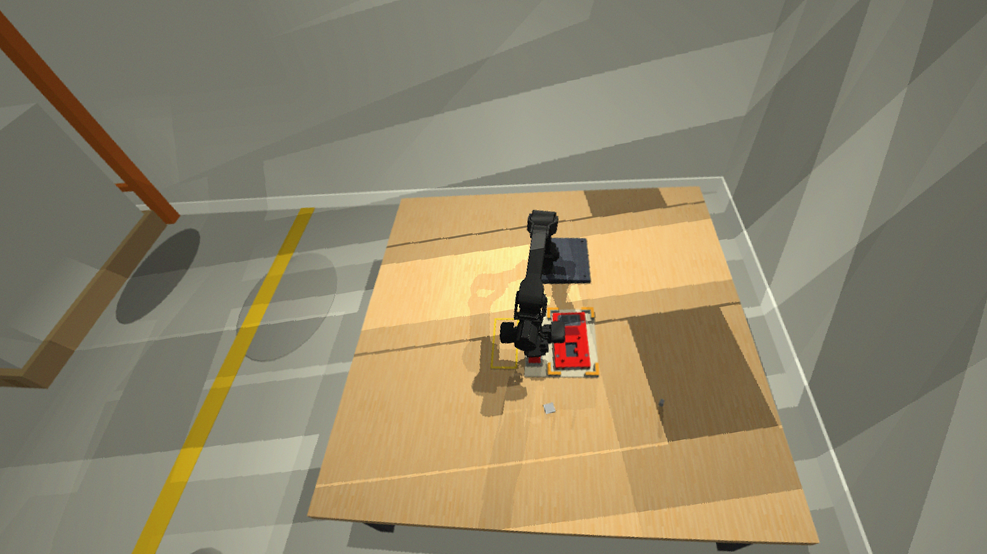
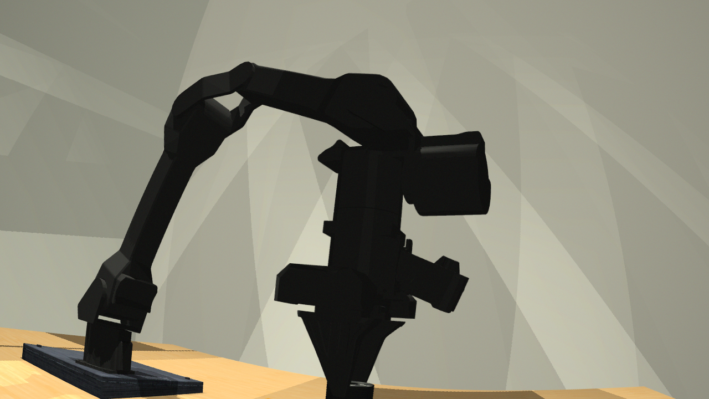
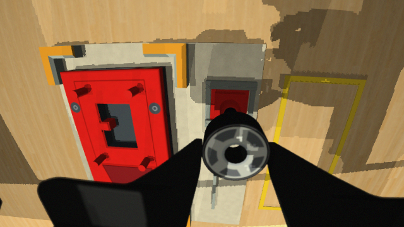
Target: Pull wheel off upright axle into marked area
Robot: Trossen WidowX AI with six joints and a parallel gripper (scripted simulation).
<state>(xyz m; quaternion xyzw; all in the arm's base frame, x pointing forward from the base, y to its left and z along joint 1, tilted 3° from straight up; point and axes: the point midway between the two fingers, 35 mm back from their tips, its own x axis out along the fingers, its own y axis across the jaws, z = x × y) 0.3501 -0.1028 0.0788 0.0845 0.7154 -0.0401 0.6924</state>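
Now: the black axle 50 mm below my gripper tip. The rest, counted from my gripper tip: base plate: 100 mm to the left, 70 mm below, 40 mm behind; wheel: right at my gripper tip.
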